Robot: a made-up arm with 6 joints. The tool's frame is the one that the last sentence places.
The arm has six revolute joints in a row. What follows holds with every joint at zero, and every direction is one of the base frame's. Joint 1 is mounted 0.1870 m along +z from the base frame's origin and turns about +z. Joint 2 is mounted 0.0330 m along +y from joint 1 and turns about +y. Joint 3 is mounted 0.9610 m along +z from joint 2 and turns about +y. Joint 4 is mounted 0.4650 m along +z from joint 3 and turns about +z. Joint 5 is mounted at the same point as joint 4 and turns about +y. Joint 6 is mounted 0.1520 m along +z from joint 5 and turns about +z. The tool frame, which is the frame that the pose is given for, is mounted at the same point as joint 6; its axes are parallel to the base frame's.
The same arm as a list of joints. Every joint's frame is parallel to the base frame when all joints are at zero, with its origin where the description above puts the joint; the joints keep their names.
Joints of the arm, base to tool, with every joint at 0 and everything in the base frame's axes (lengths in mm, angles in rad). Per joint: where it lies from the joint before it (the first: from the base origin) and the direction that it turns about. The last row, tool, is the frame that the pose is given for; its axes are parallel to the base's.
joint 1: xyz 0 0 187 axis 0 0 1
joint 2: xyz 0 33 0 axis 0 1 0
joint 3: xyz 0 0 961 axis 0 1 0
joint 4: xyz 0 0 465 axis 0 0 1
joint 5: xyz 0 0 0 axis 0 1 0
joint 6: xyz 0 0 152 axis 0 0 1
tool: xyz 0 0 0

